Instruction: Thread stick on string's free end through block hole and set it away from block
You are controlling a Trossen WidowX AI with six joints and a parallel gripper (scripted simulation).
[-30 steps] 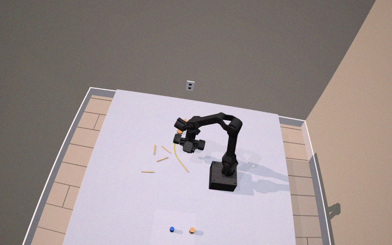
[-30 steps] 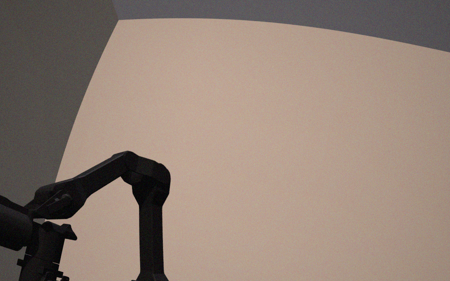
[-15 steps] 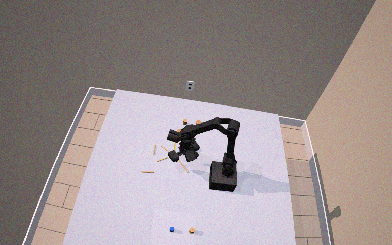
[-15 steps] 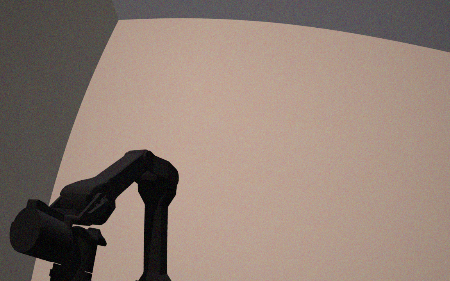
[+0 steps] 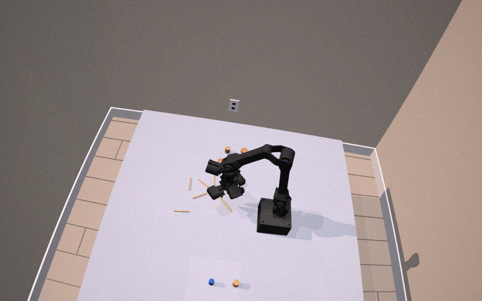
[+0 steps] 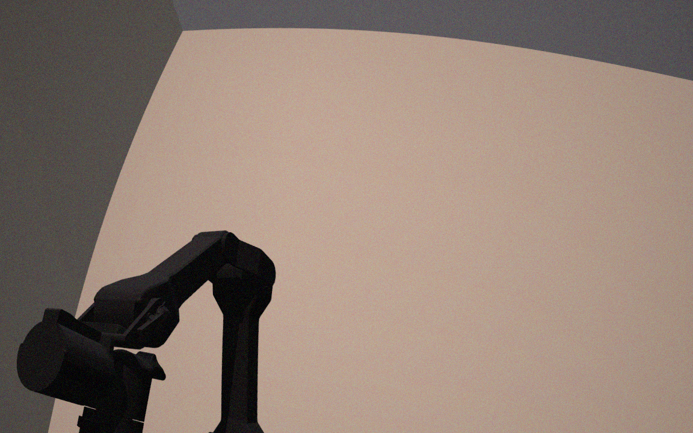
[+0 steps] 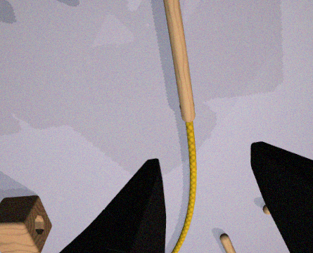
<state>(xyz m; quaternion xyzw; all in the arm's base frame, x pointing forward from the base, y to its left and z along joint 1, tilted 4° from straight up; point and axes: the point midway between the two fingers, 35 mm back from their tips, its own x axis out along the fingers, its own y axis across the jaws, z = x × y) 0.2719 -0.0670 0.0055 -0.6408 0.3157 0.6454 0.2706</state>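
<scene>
Now: the thin wooden stick 60 mm below my gripper tip, 10 mm to the left of it and 10 mm behind it. From my gripper tip the other things lie so: wooden block (130 mm to the right, 50 mm below, 50 mm behind); then blue peg (440 mm to the left, 40 mm below, 10 mm ahead); then round wooden button (250 mm to the right, 50 mm below, 40 mm ahead).
</scene>
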